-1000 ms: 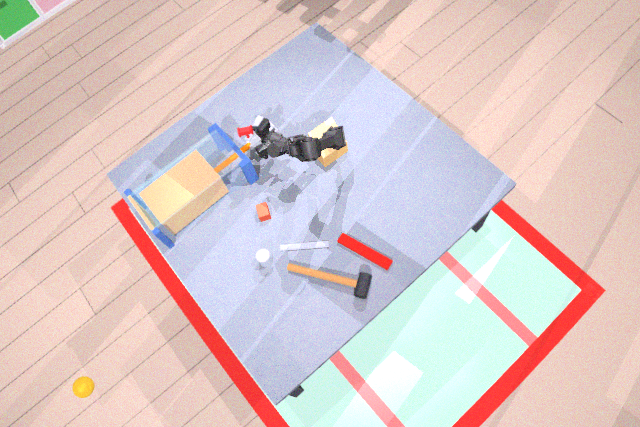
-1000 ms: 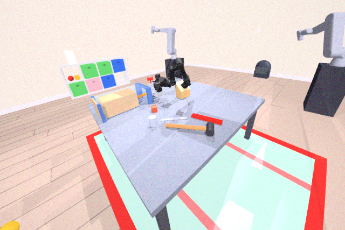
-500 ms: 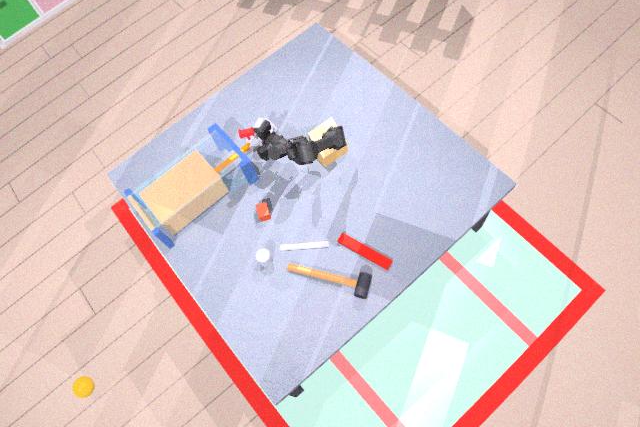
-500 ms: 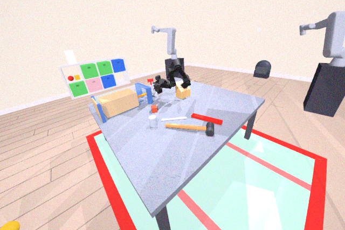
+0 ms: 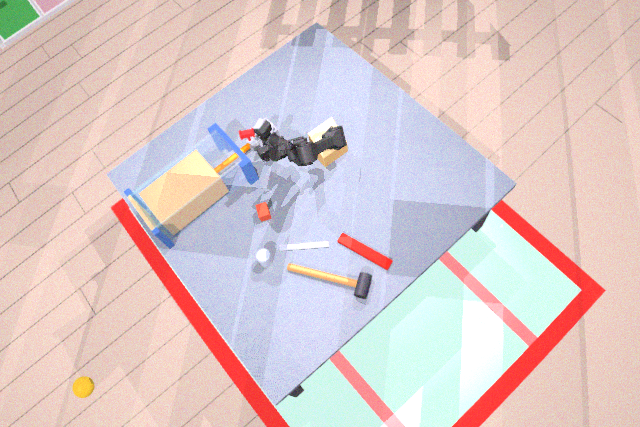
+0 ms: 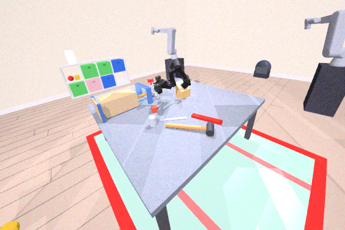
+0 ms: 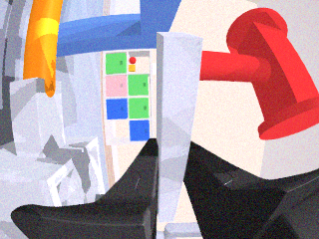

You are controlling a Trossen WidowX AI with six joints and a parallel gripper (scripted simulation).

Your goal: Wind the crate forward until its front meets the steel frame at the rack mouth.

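Right now my gripper tip is 40 mm below the red knob, 40 mm short of it and 30 mm to the right of it. Also, from my gripper tip: white bar: 480 mm to the left, 200 mm ahead, 140 mm below; white crank handle: 10 mm to the left, 10 mm ahead, 10 mm above; white winch: 110 mm below, 70 mm behind, 10 mm to the right.
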